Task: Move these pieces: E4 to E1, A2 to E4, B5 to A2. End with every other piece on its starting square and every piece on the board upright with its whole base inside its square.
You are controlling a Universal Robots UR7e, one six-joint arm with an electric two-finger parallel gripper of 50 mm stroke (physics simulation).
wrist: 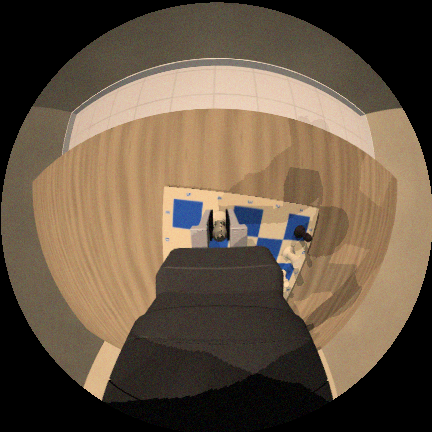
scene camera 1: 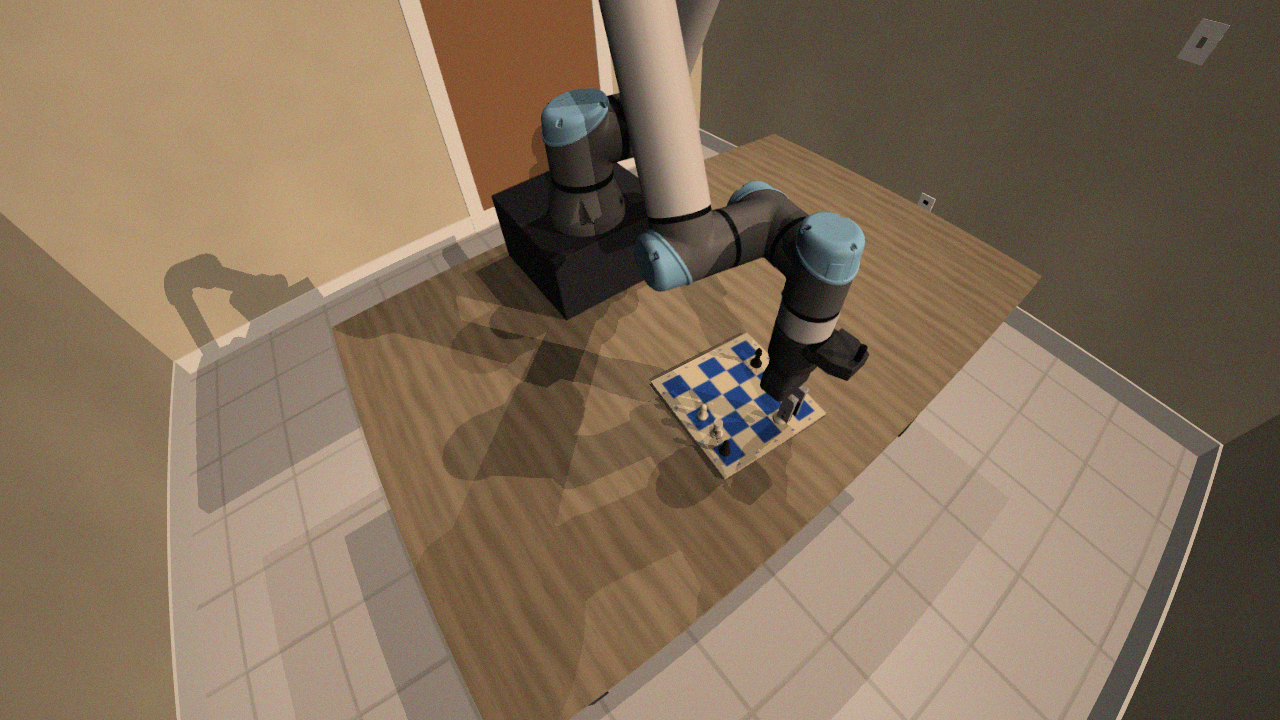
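The chessboard (scene camera 1: 733,396) (wrist: 187,214) lies on the table. My gripper (scene camera 1: 791,410) (wrist: 219,218) is shut on a white piece (scene camera 1: 780,418) (wrist: 219,232), upright at square E4, low at the board; whether its base touches the board cannot be told. A black piece (scene camera 1: 725,448) (wrist: 300,231) stands on E1. A white piece (scene camera 1: 716,432) (wrist: 290,252) stands on D1. Another white piece (scene camera 1: 703,412) stands on C1, partly hidden by the gripper body in the wrist view. A black piece (scene camera 1: 757,359) stands on B5 in the scene view; the gripper body hides that square in the wrist view.
The wooden table (scene camera 1: 501,573) (wrist: 125,165) extends around the board. The robot's black base block (scene camera 1: 572,277) stands at the table's back. The arm comes down over the board's E4 side, and its shadows fall across the table and part of the board.
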